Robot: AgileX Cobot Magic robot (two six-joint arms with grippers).
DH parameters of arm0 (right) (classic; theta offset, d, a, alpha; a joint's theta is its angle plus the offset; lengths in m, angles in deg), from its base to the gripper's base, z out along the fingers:
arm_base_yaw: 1.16 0.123 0 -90
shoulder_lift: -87.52 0 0.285 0
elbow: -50.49 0 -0.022 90
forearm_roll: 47.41 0.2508 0 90
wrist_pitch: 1.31 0 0.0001 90
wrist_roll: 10.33 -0.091 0 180
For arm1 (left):
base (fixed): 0 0 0 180
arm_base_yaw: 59.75 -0.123 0 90
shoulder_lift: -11.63 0 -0.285 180
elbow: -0.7 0 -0.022 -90
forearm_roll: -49.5 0.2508 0 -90
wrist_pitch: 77.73 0 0.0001 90
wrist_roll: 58.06 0.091 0 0
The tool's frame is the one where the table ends.
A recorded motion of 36 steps. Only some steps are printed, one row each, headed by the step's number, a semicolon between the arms.
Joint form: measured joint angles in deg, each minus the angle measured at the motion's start. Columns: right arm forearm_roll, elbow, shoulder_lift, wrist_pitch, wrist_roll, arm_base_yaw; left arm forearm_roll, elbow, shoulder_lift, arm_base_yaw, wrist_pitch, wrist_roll.
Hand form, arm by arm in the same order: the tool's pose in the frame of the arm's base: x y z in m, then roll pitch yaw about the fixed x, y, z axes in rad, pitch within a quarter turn. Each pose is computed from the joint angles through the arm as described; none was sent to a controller.
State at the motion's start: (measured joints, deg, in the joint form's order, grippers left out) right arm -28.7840 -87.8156 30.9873 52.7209 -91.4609 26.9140; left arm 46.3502 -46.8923 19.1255 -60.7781 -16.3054 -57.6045
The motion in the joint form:
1: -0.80 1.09 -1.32 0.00 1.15 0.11; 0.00 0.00 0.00 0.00 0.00 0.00
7: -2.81 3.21 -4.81 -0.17 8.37 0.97; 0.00 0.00 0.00 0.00 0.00 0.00
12: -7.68 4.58 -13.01 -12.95 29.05 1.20; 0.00 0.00 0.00 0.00 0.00 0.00
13: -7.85 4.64 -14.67 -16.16 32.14 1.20; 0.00 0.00 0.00 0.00 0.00 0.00
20: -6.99 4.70 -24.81 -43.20 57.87 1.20; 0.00 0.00 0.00 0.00 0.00 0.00
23: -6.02 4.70 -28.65 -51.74 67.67 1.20; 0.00 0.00 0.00 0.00 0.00 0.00
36: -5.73 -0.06 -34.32 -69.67 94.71 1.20; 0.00 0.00 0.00 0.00 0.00 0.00
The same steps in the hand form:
1: 0.2924 0.1311 0.0944 1.9478 0.0830 1.8259; -0.0081 -0.0045 0.2811 -3.0566 1.1075 -3.0826
7: 0.2822 0.1338 0.1072 1.9317 0.2049 1.9176; -0.0081 -0.0045 0.2811 -3.0566 1.1075 -3.0826
12: 0.2671 0.1367 0.1284 2.0973 0.5138 2.2207; -0.0081 -0.0045 0.2811 -3.0566 1.1075 -3.0826
13: 0.2644 0.1362 0.1323 2.1432 0.5470 2.2753; -0.0081 -0.0045 0.2811 -3.0566 1.1075 -3.0826
20: 0.2367 0.1288 0.1480 2.6390 0.6462 2.8595; -0.0081 -0.0045 0.2811 -3.0566 1.1075 -3.0826
23: 0.2253 0.1254 0.1566 2.7834 0.6342 3.0758; -0.0081 -0.0045 0.2811 -3.0566 1.1075 -3.0826
36: 0.2160 0.1274 0.1854 3.0948 0.5937 -2.6066; -0.0081 -0.0045 0.2811 -3.0566 1.1075 -3.0826

